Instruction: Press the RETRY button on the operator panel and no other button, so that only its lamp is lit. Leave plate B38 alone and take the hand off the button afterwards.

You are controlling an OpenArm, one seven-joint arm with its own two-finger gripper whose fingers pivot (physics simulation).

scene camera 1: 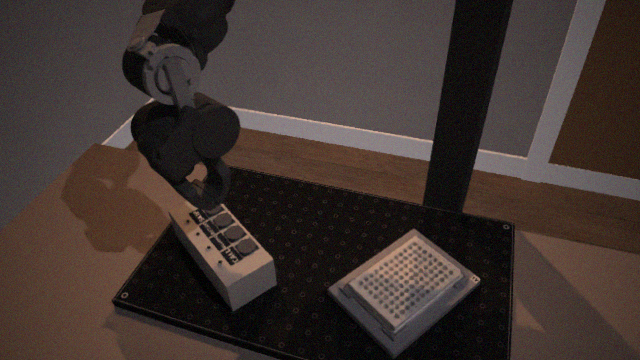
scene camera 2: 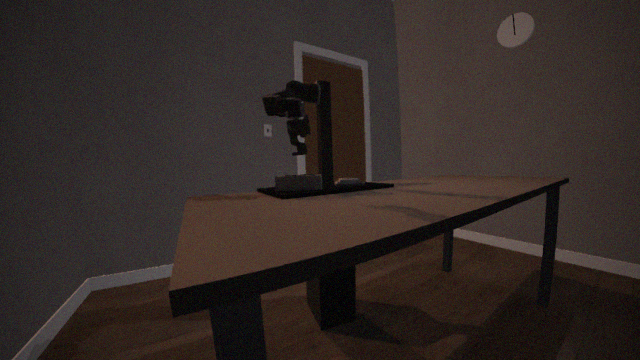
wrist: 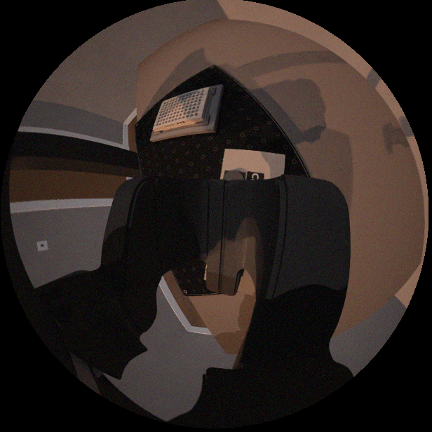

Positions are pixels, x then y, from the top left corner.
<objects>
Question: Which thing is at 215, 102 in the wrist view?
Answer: A grey plate holder.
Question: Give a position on a plate B38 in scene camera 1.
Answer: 398, 288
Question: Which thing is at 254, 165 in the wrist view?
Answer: A pale operator panel.
</objects>
